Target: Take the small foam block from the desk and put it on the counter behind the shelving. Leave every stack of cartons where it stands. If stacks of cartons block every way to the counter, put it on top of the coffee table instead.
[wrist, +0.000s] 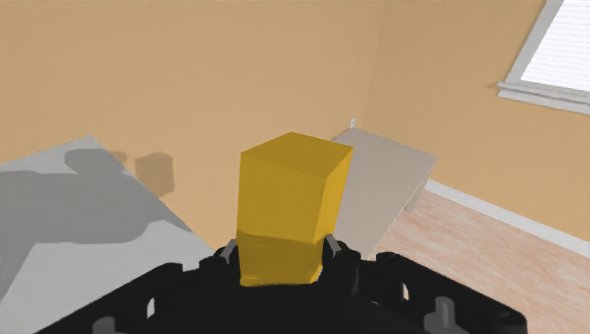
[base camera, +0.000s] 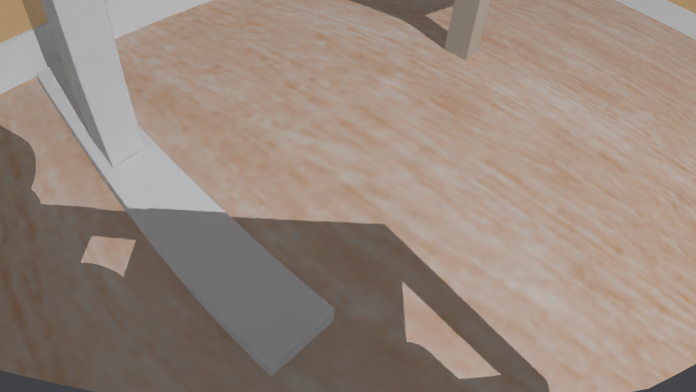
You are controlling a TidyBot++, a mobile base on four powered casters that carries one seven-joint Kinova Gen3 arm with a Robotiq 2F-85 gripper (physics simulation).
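Frame: origin at the arm's base, x down, y back, z left, level; centimetres.
Where they show: gripper, fingertip midpoint: (wrist: 282, 251).
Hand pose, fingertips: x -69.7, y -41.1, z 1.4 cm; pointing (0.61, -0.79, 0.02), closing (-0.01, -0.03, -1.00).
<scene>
After its pixels a point has its place.
The small foam block (wrist: 282, 192) @(x -75.9, y -40.1, z 1.2 cm) is yellow and stands upright between the fingers in the wrist view. My gripper (wrist: 282, 251) @(x -69.7, y -41.1, z 1.4 cm) is shut on it and holds it up in front of the tan wall. A light grey table top (wrist: 80, 285) @(x -55.4, y -46.9, z 25.5 cm) lies at the left, with the arm's shadow across it. A beige-grey table top (wrist: 387, 172) @(x -5.4, y -130.4, z -51.2 cm) stands farther back by the room's corner, partly hidden behind the block. I cannot tell from these frames which of them is the desk or the counter. The shelving and the stacks of cartons do not show in either view.
In the base camera view a white leg (base camera: 92, 80) @(x 25.2, y -43.7, z 25.3 cm) stands on a long flat foot (base camera: 225, 260) that reaches across the floor close ahead on the left. A beige table leg (base camera: 466, 30) @(x 33.8, y -79.1, z -23.8 cm) stands farther back. A window (wrist: 560, 55) @(x -58.5, y -148.0, z -124.4 cm) is at the upper right in the wrist view.
</scene>
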